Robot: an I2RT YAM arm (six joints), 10 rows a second.
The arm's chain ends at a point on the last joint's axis. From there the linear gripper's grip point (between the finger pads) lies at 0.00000 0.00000 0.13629 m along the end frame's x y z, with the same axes.
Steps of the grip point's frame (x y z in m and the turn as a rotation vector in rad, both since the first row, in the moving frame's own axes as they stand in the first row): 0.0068, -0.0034, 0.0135, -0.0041, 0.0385, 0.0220; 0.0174, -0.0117, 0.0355, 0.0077, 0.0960, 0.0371; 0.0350, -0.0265, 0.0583, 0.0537, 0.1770, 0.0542; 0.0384, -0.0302, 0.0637, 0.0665, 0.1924, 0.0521; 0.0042, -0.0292, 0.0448, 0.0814, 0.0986, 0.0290; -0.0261, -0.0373, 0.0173, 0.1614, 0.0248, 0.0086; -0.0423, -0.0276, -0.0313, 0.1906, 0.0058, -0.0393; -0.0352, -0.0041, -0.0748, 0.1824, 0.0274, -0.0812
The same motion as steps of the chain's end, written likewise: 0.0016, -0.0040, 0.0136, -0.0041, 0.0385, 0.0220; 0.0043, -0.0109, 0.0361, 0.0077, 0.0960, 0.0371; 0.0108, -0.0199, 0.0606, 0.0537, 0.1770, 0.0542; 0.0121, -0.0219, 0.0665, 0.0665, 0.1924, 0.0521; -0.0094, -0.0183, 0.0459, 0.0814, 0.0986, 0.0290; -0.0296, -0.0154, 0.0191, 0.1614, 0.0248, 0.0086; -0.0426, -0.0018, -0.0288, 0.1906, 0.0058, -0.0393; -0.0379, 0.0207, -0.0725, 0.1824, 0.0274, -0.0812
